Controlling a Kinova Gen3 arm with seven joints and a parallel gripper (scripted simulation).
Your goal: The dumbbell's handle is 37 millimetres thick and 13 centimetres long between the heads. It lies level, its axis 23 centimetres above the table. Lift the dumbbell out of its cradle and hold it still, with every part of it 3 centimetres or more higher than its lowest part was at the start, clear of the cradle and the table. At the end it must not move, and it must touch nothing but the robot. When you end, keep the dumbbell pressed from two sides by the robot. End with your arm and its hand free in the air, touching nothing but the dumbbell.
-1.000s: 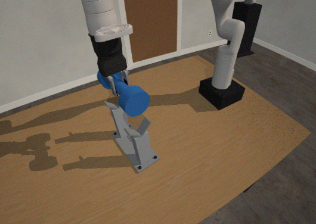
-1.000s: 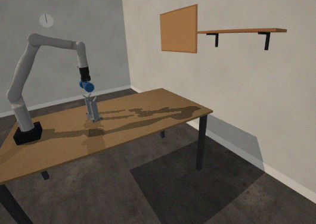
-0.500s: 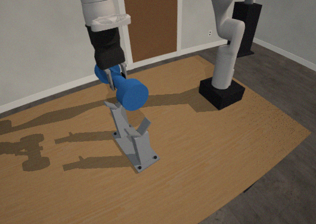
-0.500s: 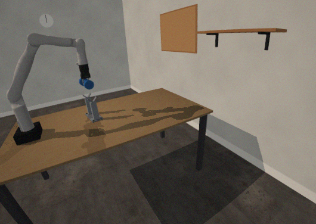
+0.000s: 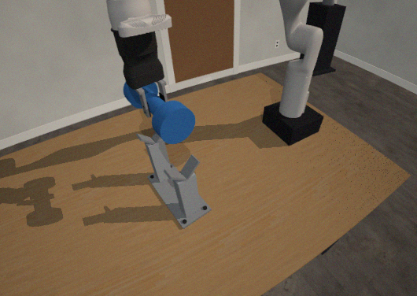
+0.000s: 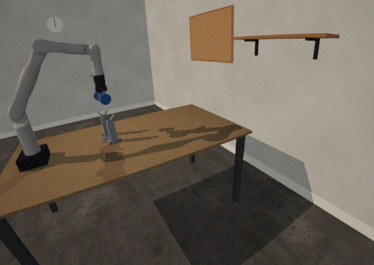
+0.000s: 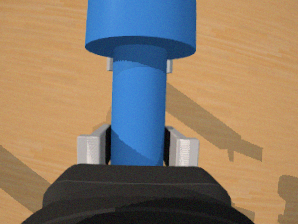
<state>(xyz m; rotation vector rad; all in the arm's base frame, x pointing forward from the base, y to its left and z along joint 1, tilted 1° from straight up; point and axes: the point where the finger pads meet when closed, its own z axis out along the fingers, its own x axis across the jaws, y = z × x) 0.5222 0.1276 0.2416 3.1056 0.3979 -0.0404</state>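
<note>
The blue dumbbell lies right at my hand. The rest, counted from my hand: grey cradle (240 mm below).
</note>
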